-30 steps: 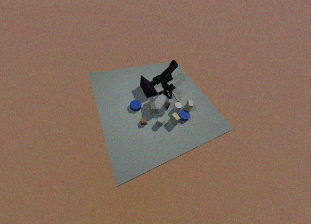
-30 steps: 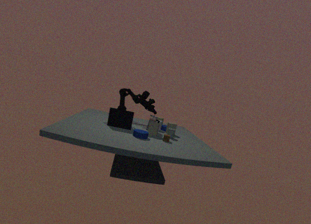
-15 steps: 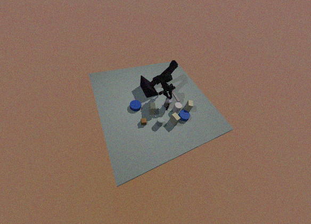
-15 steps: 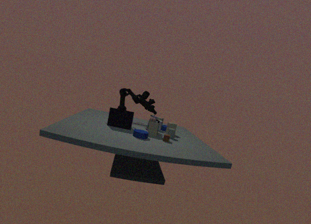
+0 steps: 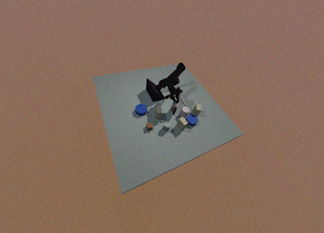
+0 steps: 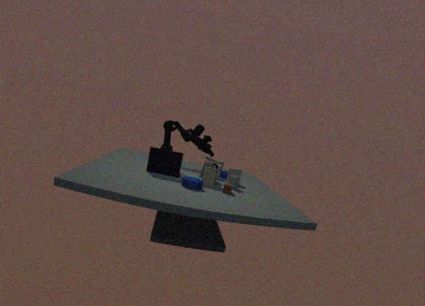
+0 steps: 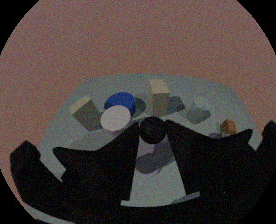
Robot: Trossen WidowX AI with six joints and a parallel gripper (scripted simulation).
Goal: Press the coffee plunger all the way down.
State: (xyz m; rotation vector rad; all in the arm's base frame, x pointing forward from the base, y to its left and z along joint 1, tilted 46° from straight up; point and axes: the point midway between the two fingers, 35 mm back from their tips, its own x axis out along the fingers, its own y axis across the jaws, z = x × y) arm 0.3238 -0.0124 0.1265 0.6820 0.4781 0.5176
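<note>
Right now my gripper tip is 9 cm above the coffee press and 1 cm to the left of it. Round my gripper tip: orange cube 30 cm to the right, 15 cm below, 12 cm ahead.
</note>
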